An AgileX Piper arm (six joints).
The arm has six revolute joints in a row. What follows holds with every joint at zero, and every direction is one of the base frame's. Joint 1 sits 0.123 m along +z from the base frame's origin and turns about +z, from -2.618 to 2.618 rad. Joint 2 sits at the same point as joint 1 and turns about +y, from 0 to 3.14 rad. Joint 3 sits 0.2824 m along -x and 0.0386 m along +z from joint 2 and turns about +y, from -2.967 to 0 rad. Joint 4 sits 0.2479 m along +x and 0.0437 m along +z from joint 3 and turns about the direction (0.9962, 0, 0.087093), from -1.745 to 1.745 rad. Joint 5 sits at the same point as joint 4 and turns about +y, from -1.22 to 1.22 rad. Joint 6 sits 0.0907 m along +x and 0.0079 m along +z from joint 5 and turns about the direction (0.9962, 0, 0.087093), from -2.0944 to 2.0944 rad. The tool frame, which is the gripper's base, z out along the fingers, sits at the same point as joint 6; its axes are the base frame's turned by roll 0, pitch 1.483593 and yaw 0 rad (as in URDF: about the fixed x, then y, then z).
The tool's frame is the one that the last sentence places.
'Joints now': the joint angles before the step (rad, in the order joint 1, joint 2, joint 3, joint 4, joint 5, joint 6). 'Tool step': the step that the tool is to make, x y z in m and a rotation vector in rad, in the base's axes. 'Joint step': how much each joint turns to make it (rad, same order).
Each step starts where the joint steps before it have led.
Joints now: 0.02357, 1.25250, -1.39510, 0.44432, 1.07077, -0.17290
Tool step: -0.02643, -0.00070, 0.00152, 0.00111, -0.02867, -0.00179
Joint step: 0.00003, -0.09438, 0.06956, -0.00003, -0.00430, 0.00003
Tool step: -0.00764, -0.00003, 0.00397, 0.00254, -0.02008, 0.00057
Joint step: -0.00003, -0.02576, 0.00560, 0.00216, 0.00004, -0.00003
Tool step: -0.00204, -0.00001, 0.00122, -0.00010, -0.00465, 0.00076
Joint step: 0.00002, -0.00630, 0.00001, -0.00001, 0.00182, 0.00002
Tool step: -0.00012, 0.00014, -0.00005, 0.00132, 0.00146, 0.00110
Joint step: -0.00002, 0.00000, 0.00004, 0.00163, 0.00156, -0.00003
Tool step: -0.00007, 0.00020, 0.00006, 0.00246, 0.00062, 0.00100
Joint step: -0.00001, 0.00002, -0.00005, 0.00266, 0.00066, 0.00000
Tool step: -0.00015, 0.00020, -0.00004, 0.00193, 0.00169, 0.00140
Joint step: 0.00003, -0.00002, 0.00004, 0.00226, 0.00179, 0.00002
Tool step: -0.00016, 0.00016, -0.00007, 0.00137, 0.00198, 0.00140
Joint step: -0.00002, 0.00001, -0.00001, 0.00177, 0.00217, -0.00003
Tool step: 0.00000, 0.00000, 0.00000, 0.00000, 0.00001, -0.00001
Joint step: 0.00000, 0.00000, 0.00000, -0.00001, 0.00000, 0.00002
